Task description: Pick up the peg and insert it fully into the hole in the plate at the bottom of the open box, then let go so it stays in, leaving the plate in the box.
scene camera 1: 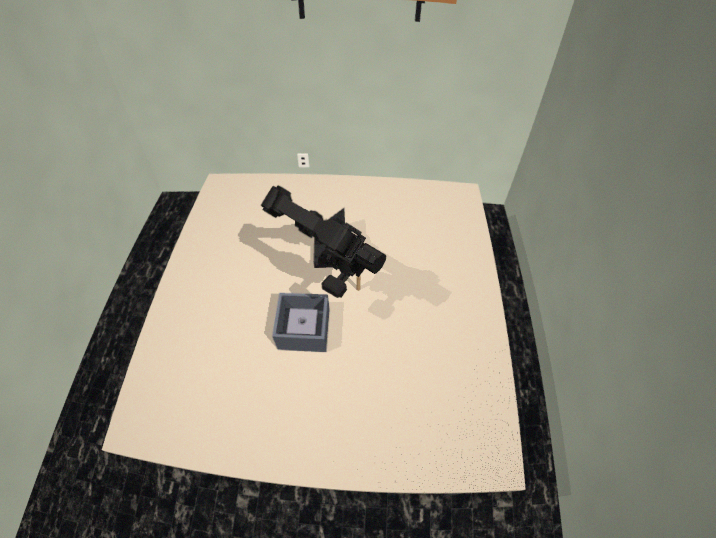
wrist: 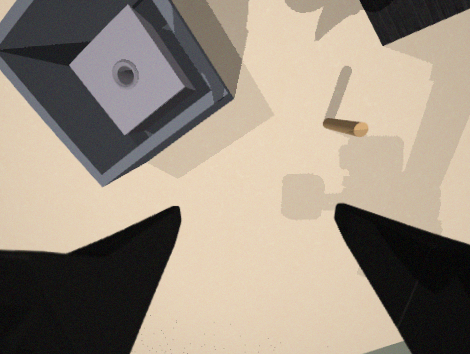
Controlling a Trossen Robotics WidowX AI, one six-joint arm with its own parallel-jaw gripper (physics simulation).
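Places are measured from the arm's base along level axes (x ahead, y left, z up), in millimetres.
Where they show: gripper, fingertip midpoint: (scene camera 1: 349, 286) (wrist: 257, 212).
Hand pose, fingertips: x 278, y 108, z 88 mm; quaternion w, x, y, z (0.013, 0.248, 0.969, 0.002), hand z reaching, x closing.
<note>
Each offset is from my fingertips to the top centre of the thing. Level surfaces: height alone.
A light wooden peg @(dx -109, dy +20, dz -95 mm) (scene camera 1: 358, 282) (wrist: 346, 127) stands upright on the table, to the right of the open blue-grey box @(dx +69, dy -145, dz -77 mm) (scene camera 1: 301, 343) (wrist: 55, 122). A pale lilac plate @(dx +69, dy -145, dz -114 mm) (scene camera 1: 295, 329) (wrist: 100, 65) with a round hole lies at the bottom of the box; the hole holds no peg. My gripper (wrist: 257, 212) is open and empty, high above the table. In the wrist view the peg is beyond the fingertips, above the right one, and the box is beyond the left one. In the scene view the arm hides the fingers and covers the space just behind the peg.
The black arm (scene camera 1: 335, 234) reaches over the table @(dz -175 mm) (scene camera 1: 300, 404) behind the peg and box. Part of its dark base (wrist: 420, 17) shows at the top right of the wrist view. The box walls stand up around the plate. Arm shadows fall on the table near the peg.
</note>
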